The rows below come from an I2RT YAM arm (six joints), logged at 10 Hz.
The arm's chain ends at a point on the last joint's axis. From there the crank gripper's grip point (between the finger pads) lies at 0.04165 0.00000 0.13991 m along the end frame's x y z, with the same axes.
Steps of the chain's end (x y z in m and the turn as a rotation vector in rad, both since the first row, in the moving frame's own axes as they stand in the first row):
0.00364, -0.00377, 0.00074, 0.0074, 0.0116, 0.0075
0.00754, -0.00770, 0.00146, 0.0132, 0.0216, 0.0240
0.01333, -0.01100, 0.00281, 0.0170, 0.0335, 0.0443
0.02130, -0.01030, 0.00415, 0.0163, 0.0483, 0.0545
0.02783, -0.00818, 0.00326, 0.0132, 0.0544, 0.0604
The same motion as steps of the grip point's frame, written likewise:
0.00526, -0.00449, 0.00024, 0.0074, 0.0116, 0.0075
0.01056, -0.00850, 0.00052, 0.0132, 0.0216, 0.0240
0.01800, -0.01142, 0.00133, 0.0170, 0.0335, 0.0443
0.02800, -0.01011, 0.00198, 0.0163, 0.0483, 0.0545
0.03535, -0.00727, 0.00079, 0.0132, 0.0544, 0.0604

